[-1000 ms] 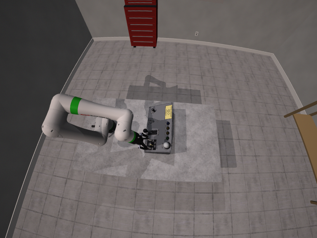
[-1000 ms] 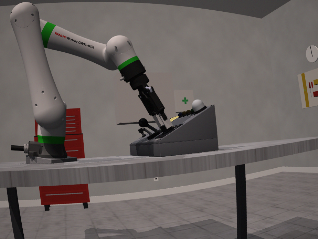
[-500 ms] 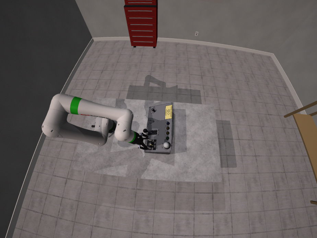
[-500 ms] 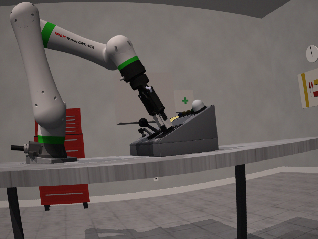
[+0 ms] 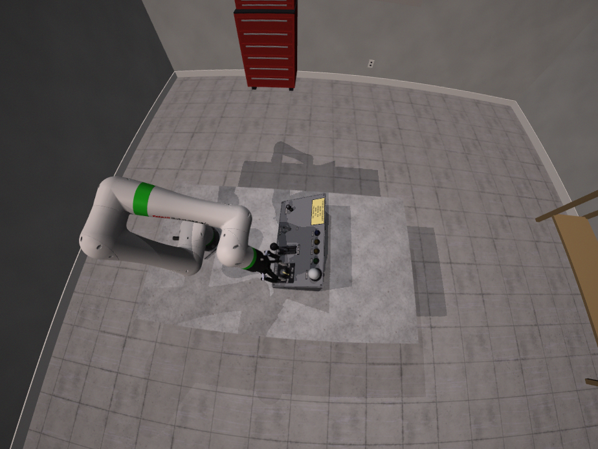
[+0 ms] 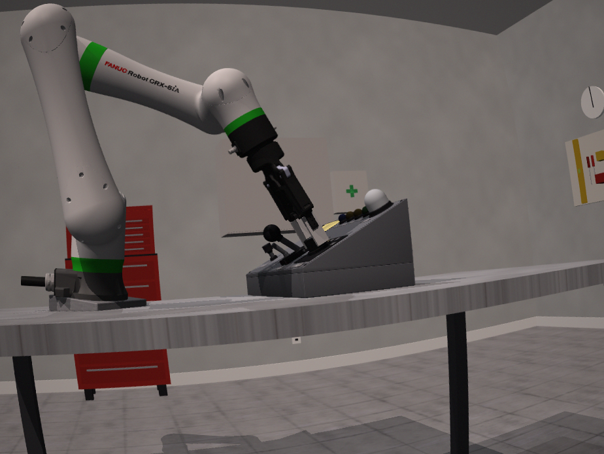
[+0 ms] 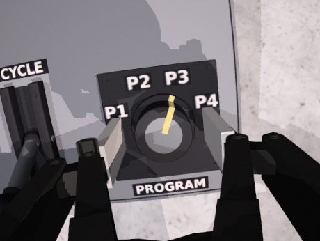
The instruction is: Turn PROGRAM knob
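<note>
Right now the cycle lever is 120 mm to the left of my hand, 10 mm below it and 10 mm behind it. The rest, counted from my hand: grey sloped console 170 mm to the left, 60 mm ahead, 40 mm below; then check toggle 240 mm to the left, 20 mm below, 20 mm ahead; then mode knob 360 mm to the left, 30 mm ahead, 20 mm below.
</note>
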